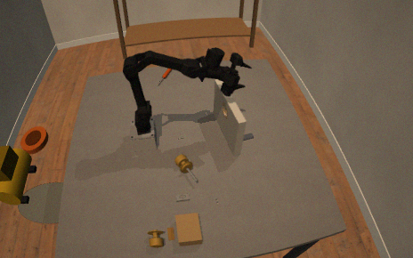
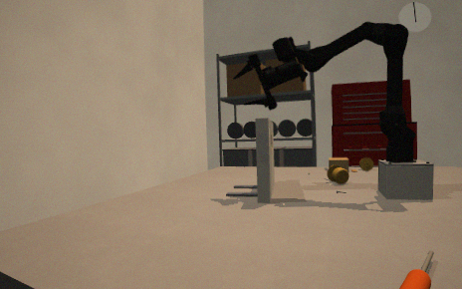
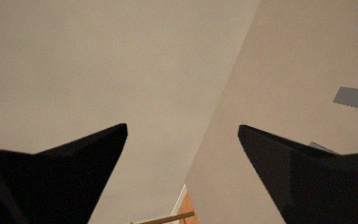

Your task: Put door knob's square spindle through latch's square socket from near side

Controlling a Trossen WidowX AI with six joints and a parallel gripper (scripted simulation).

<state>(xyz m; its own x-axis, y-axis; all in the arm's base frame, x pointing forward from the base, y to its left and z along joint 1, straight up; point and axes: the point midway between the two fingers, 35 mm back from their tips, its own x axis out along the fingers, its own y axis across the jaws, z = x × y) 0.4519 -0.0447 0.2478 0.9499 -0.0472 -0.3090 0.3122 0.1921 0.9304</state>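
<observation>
The wood door panel lies 21 cm below my hand, 5 cm behind it and 1 cm to the right of it. From my hand the other things lie so: tan block (47 cm to the right, 37 cm behind, 31 cm below); orange-handled tool (53 cm to the left, 33 cm below, 27 cm behind).
</observation>
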